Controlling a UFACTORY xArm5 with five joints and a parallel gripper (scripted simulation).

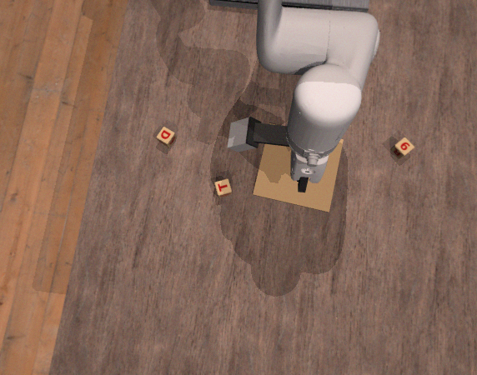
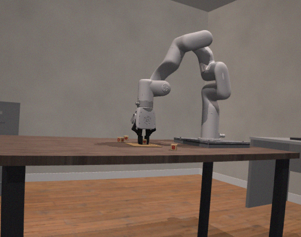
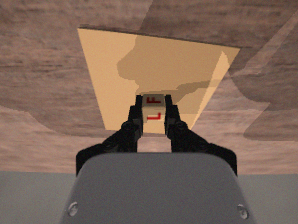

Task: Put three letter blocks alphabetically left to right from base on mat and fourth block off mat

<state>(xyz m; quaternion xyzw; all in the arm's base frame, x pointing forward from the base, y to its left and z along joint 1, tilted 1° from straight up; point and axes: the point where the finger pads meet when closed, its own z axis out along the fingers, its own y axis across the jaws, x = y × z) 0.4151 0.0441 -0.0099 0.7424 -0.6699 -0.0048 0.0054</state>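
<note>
Now: hand 2 cm above the tan mat.
</note>
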